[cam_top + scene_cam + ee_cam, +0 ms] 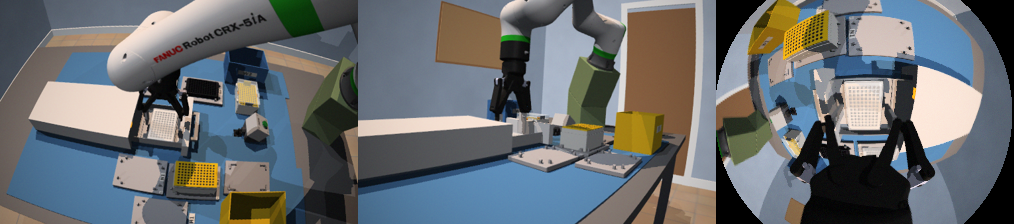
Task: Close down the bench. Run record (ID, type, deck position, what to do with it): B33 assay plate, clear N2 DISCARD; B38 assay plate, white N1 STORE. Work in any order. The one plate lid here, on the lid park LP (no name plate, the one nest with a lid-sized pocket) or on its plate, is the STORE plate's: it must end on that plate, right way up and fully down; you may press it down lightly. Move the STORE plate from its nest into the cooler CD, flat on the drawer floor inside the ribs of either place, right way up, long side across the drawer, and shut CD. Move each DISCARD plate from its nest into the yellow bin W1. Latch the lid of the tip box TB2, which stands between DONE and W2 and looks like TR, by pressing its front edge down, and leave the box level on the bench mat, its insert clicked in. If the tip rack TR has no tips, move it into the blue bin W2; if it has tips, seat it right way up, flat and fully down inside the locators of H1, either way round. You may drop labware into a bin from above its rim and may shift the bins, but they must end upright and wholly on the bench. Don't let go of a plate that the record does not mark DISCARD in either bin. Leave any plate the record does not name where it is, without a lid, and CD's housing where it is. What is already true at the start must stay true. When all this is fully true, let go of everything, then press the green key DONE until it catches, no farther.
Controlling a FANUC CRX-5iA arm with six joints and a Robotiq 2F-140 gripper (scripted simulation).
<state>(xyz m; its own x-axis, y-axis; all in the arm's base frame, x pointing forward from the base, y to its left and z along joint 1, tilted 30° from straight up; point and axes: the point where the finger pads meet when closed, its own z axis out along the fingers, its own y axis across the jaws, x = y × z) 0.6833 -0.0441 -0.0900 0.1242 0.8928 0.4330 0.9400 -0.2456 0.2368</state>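
My hand is 40 mm short of the cooler drawer and 30 mm above it. Round my hand: cooler CD: 170 mm ahead, 20 mm to the right, 20 mm below; clear plate: 200 mm to the right, 40 mm below, 30 mm ahead; tip rack TR: 200 mm to the left, 100 mm behind.
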